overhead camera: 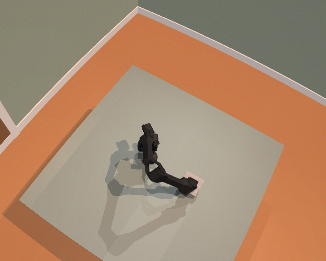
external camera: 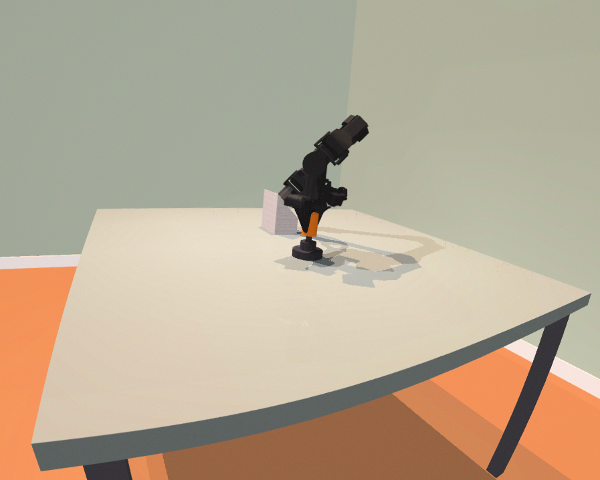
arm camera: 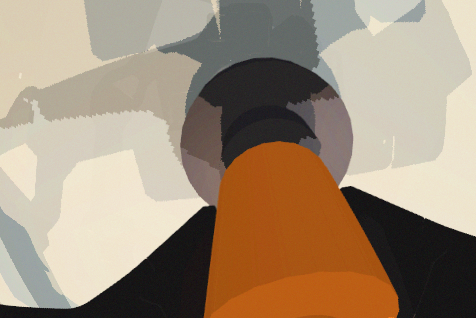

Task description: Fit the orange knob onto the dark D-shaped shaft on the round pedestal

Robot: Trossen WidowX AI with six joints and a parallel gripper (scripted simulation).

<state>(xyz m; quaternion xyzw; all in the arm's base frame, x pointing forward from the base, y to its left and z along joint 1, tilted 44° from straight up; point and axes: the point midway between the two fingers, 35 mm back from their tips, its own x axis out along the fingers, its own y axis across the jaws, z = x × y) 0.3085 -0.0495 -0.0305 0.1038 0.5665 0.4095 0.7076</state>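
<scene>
Right now the orange knob is 20 mm above my gripper tip. Round my gripper tip: dark pedestal: 40 mm below.
</scene>
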